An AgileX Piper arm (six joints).
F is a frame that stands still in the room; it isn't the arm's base.
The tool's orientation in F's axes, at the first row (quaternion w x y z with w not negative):
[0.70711, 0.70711, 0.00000, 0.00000]
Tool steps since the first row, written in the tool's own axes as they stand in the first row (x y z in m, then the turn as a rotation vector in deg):
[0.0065, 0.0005, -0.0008, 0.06, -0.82, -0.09]
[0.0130, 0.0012, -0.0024, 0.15, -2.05, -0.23]
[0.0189, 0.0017, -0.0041, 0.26, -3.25, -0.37]
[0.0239, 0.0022, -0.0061, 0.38, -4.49, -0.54]
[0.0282, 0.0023, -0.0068, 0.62, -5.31, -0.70]
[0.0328, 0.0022, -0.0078, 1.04, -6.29, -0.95]
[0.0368, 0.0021, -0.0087, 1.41, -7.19, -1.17]
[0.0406, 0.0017, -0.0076, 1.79, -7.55, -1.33]
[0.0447, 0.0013, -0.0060, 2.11, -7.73, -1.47]
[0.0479, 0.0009, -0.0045, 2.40, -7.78, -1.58]
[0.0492, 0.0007, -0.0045, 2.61, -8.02, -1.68]
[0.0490, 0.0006, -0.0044, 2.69, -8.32, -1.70]
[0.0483, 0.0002, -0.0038, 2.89, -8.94, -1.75]
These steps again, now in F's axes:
[0.0065, 0.0008, 0.0005, 0.06, 0.09, -0.82]
[0.0130, 0.0024, 0.0012, 0.15, 0.23, -2.05]
[0.0189, 0.0041, 0.0017, 0.26, 0.37, -3.25]
[0.0239, 0.0061, 0.0022, 0.38, 0.54, -4.49]
[0.0282, 0.0068, 0.0023, 0.62, 0.70, -5.31]
[0.0328, 0.0078, 0.0022, 1.04, 0.95, -6.29]
[0.0368, 0.0087, 0.0021, 1.41, 1.17, -7.19]
[0.0406, 0.0076, 0.0017, 1.79, 1.33, -7.55]
[0.0447, 0.0060, 0.0013, 2.11, 1.47, -7.73]
[0.0479, 0.0045, 0.0009, 2.40, 1.58, -7.78]
[0.0492, 0.0045, 0.0007, 2.61, 1.68, -8.02]
[0.0490, 0.0044, 0.0006, 2.69, 1.70, -8.32]
[0.0483, 0.0038, 0.0002, 2.89, 1.75, -8.94]

